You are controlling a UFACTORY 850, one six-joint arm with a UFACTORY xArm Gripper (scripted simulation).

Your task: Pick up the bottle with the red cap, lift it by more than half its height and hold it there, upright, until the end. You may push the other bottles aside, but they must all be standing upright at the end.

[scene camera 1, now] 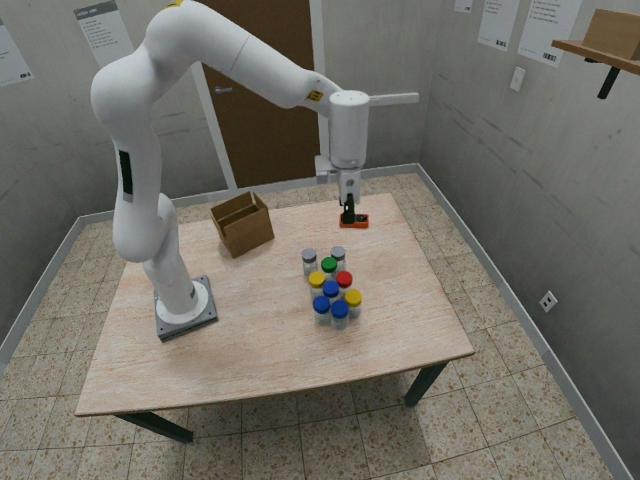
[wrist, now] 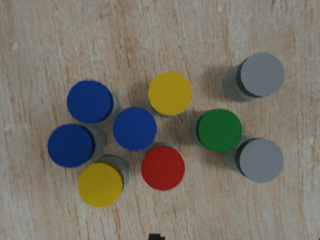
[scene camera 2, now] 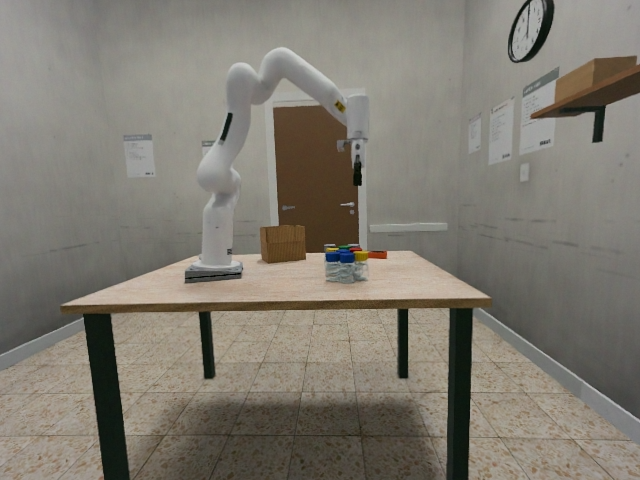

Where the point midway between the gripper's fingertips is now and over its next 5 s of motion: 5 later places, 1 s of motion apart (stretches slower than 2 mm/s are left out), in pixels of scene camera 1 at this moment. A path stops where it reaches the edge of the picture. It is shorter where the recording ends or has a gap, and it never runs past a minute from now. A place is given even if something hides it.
My gripper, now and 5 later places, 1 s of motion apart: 346, 213; 358, 242; 359, 268; 359, 275; 358, 284; 354, 285
